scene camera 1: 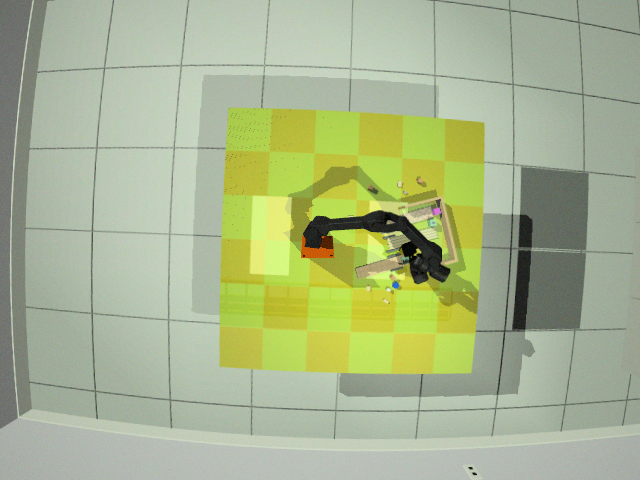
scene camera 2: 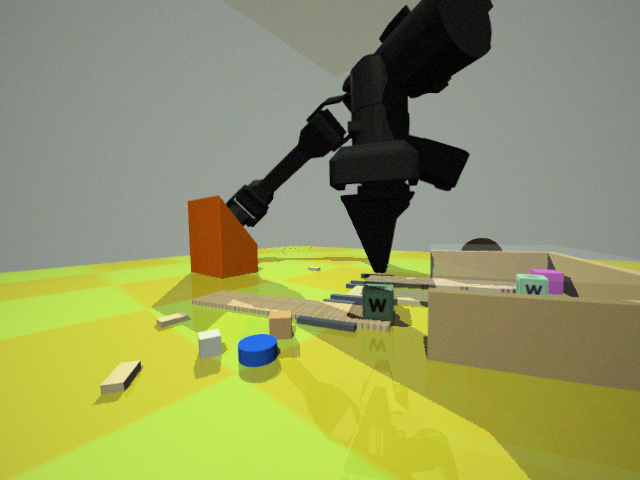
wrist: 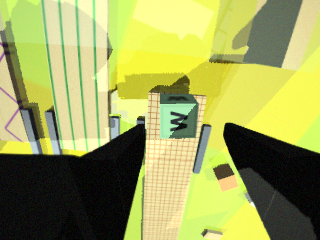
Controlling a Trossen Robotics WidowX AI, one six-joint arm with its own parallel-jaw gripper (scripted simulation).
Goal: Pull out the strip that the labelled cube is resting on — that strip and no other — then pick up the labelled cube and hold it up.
Scene:
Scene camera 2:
my gripper
blue disc
flat tan piece
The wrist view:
my gripper
tan tray

